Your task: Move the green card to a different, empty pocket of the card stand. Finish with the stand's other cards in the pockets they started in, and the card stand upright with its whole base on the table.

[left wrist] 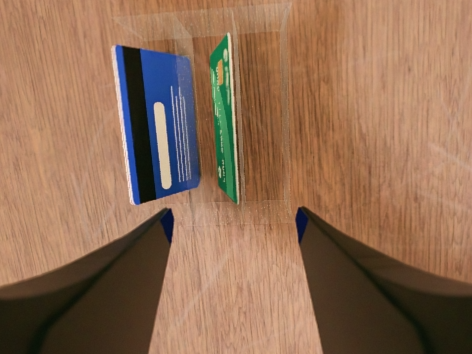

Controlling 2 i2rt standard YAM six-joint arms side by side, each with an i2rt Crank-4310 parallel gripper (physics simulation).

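Places are measured from the left arm's base along level axes (x up, y ahead, z left), in millimetres.
Pixels of known places: left gripper, fingertip midpoint: (234,211).
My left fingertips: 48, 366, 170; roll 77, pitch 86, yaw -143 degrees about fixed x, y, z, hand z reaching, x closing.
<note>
Behind a point stands the place of what it marks, as x, y, z.
The clear card stand (265,212) @(11, 354, 154) is seen from above in the left wrist view, its pockets side by side. The green card (226,125) @(20, 407, 174) stands on edge and slightly tilted in the middle pocket, close to the divider on its right. The blue card (172,125) @(1, 409, 209), with a black stripe, leans over to the left in the left pocket. The right pocket holds no card. My left gripper (234,211) @(48, 366, 170) is open, with its fingertips apart on either side of the stand's near end and nothing between them. My right gripper does not show.
The wooden table (380,125) @(-19, 401, 76) surrounds the stand on all sides. The blue card's upper edge reaches out to the left, beside the green card. The stand's thin clear walls are hard to make out against the wood.
</note>
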